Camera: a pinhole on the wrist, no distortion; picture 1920 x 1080 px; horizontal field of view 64.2 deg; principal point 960.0 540.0 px. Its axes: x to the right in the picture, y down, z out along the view. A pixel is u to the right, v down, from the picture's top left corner.
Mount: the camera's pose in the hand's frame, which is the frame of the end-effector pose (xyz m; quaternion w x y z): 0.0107 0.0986 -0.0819 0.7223 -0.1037 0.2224 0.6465
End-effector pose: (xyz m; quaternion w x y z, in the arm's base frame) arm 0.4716 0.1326 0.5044 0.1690 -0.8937 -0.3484 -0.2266
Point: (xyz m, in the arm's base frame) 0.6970 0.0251 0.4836
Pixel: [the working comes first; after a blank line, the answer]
In the camera's frame: 0.0740 -0.0306 0.1735

1613.1 270.5
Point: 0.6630 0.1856 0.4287
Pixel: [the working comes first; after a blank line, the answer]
In the camera's frame: -0.0876 -0.0696 0.2212

354.0 58.4
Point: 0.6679 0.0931 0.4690
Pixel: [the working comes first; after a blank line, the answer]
In the camera's frame: 0.0002 -0.0453 0.1776

962.0 149.3
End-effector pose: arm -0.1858 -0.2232 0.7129 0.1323 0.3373 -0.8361 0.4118
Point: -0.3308 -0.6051 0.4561
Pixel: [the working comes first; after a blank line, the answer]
In the camera's frame: -0.2440 -0.0676 0.4886

195.8 328.2
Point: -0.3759 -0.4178 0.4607
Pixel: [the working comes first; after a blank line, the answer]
In the camera's frame: -0.0818 -0.0242 0.3939

642.2 445.8
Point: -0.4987 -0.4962 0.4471
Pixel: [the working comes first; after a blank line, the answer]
In the camera's frame: -0.0521 -0.1246 0.4961

799.4 155.6
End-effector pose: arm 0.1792 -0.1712 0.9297 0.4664 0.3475 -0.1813 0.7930
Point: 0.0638 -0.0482 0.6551
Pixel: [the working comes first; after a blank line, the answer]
In the camera's frame: 0.0352 0.0524 -0.2488

behind the camera
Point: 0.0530 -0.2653 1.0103
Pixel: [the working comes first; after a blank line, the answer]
In the camera's frame: -0.0112 -0.0009 0.1616

853.7 531.3
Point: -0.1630 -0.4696 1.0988
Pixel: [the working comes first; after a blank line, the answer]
In the camera's frame: 0.2015 0.0469 0.3822

1767.0 728.0
